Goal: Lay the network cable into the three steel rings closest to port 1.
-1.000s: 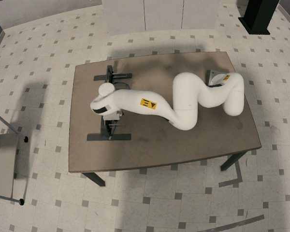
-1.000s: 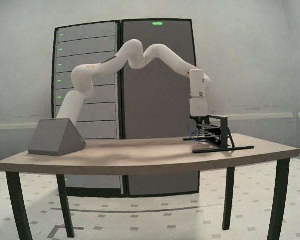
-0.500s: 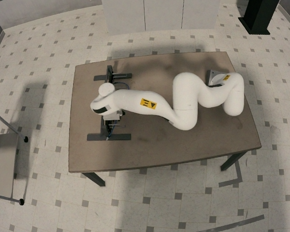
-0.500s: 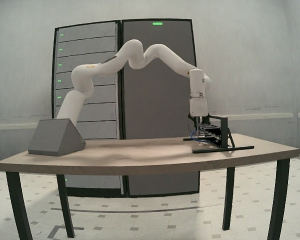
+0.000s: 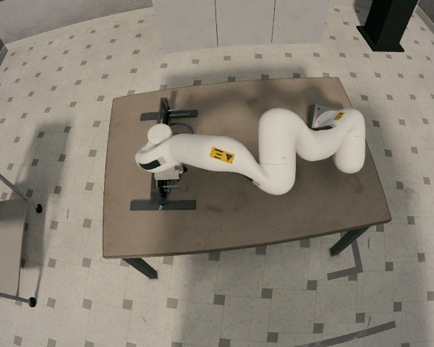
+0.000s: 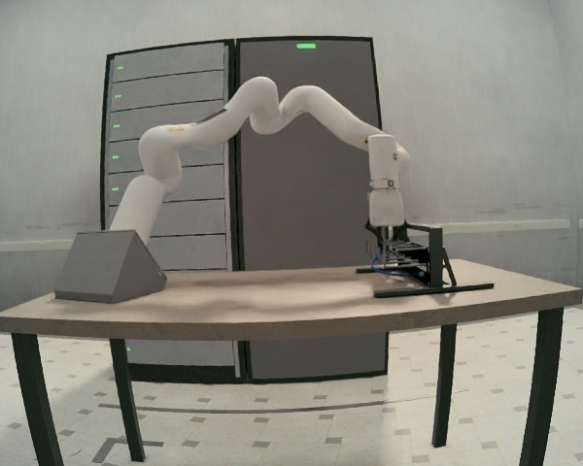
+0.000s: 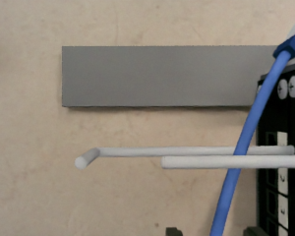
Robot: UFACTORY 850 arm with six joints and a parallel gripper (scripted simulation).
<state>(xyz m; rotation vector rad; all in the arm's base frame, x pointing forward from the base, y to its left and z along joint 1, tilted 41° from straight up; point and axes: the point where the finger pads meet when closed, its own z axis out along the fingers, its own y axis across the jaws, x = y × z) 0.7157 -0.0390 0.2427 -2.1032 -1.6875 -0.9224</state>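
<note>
My hand is 100 mm to the right of the plug, 70 mm short of it and 50 mm above it. From my hand the other things lie so: black port rack (160 mm to the right, 40 mm ahead, 20 mm below).
</note>
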